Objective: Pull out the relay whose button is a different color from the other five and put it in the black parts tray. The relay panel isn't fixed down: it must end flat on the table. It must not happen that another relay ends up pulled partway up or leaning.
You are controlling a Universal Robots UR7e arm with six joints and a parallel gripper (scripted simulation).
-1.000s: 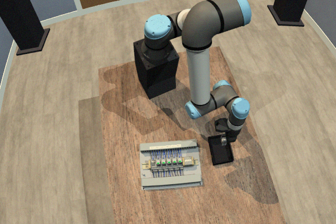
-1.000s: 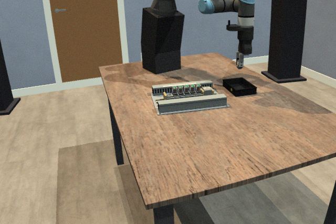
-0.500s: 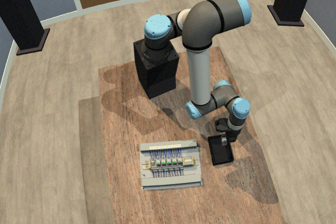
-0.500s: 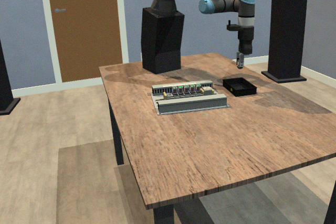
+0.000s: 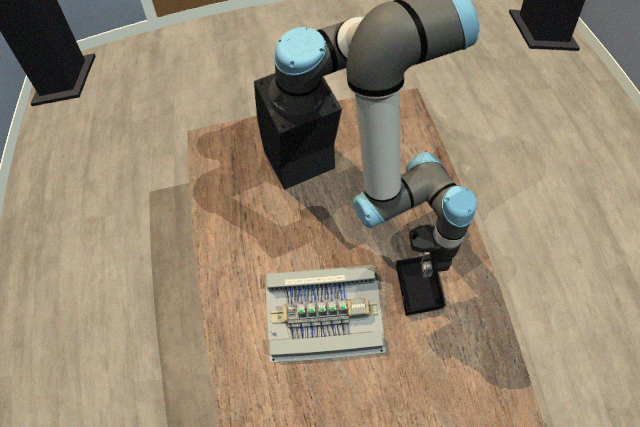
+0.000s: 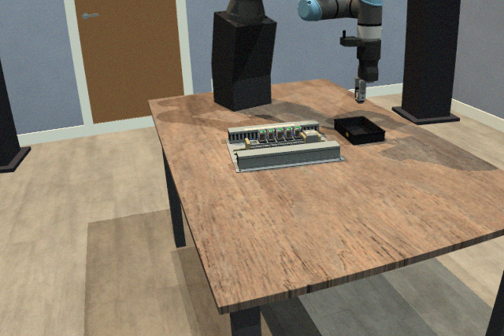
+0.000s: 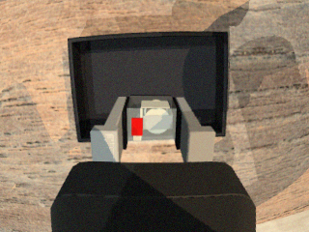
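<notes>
Right now my hand is 13 cm above the black parts tray. The rest, counted from my hand: grey relay panel 28 cm to the right, 12 cm below, 6 cm ahead.
</notes>
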